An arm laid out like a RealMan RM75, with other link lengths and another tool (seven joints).
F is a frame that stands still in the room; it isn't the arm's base.
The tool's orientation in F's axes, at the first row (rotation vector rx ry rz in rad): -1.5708 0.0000 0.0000
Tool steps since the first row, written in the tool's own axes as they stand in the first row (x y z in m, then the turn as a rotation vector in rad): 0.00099 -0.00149 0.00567 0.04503 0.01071 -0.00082; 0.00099 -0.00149 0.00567 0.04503 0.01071 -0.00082; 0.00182 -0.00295 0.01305 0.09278 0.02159 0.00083; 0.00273 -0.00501 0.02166 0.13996 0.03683 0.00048; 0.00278 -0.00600 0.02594 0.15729 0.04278 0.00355; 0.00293 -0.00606 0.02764 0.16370 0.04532 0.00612; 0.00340 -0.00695 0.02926 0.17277 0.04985 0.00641
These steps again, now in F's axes. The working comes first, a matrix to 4 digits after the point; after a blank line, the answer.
The tool's axes in the first row as the columns of a matrix, in F's axes (used below as rounded here):
1.0000 0.0000 0.0000
0.0000 0.0000 1.0000
0.0000 -1.0000 0.0000

0.00099 0.00567 0.00149 0.04503 -0.00082 -0.01071; 0.00099 0.00567 0.00149 0.04503 -0.00082 -0.01071; 0.00182 0.01305 0.00295 0.09278 0.00083 -0.02159; 0.00273 0.02166 0.00501 0.13996 0.00048 -0.03683; 0.00278 0.02594 0.00600 0.15729 0.00355 -0.04278; 0.00293 0.02764 0.00606 0.16370 0.00612 -0.04532; 0.00340 0.02926 0.00695 0.17277 0.00641 -0.04985
